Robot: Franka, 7 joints.
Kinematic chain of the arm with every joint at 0, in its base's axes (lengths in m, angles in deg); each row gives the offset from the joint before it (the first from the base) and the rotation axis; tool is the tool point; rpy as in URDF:
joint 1: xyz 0 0 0.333 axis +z
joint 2: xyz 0 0 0 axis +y
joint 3: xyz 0 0 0.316 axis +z
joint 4: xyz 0.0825 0 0 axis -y
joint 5: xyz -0.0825 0 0.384 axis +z
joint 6: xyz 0 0 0 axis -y
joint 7: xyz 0.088 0 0 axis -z
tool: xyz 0 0 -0.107 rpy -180 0 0
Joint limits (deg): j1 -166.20..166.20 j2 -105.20..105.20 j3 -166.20..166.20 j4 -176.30..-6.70 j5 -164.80..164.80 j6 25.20..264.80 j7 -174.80..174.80
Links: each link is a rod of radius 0.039 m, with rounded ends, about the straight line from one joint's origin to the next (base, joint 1, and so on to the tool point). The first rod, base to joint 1, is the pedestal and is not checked.
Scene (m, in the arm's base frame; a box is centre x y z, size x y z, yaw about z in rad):
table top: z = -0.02
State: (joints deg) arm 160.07 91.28 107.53 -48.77 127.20 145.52 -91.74
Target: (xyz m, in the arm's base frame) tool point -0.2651 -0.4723 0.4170
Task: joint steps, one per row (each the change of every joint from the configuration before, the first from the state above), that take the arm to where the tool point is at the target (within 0.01 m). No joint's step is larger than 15 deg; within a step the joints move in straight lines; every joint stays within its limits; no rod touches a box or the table.
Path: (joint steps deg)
1: 0.19 0.09 -0.64 -14.22 1.60 4.83 0.00
2: 0.19 0.08 -0.65 -14.22 1.59 4.83 0.00
3: 0.20 0.09 -0.64 -14.22 1.60 4.82 0.00
4: 0.19 0.09 -0.65 -14.22 1.59 4.83 0.00
5: 0.19 0.08 -0.64 -14.22 1.60 4.83 0.00

